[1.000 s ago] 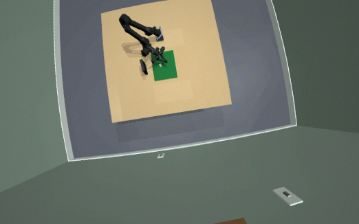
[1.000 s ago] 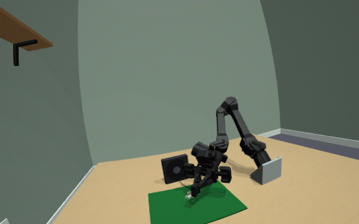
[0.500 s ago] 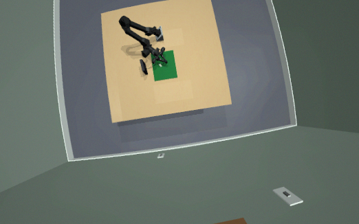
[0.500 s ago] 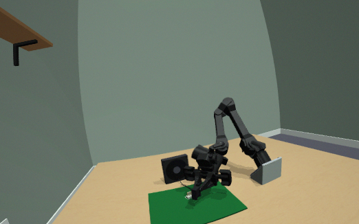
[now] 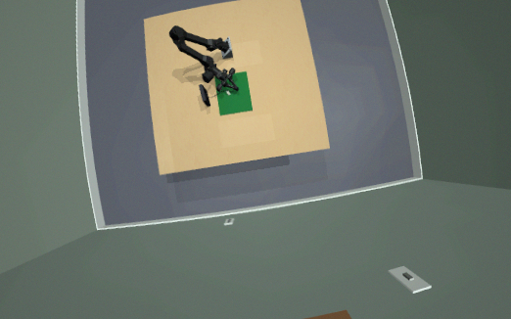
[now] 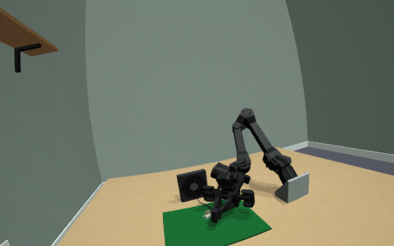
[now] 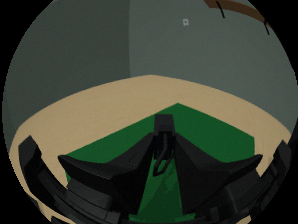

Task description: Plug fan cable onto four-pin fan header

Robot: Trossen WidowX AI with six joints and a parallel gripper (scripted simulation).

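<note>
My gripper tip is now 60 mm above the green board, 30 mm to the left of it and 10 mm short of it. Round my gripper tip: pale four-pin header: 60 mm to the right, 50 mm below; then dark fan plug: 10 mm below; then black fan: 220 mm to the right, 10 mm above.
</note>
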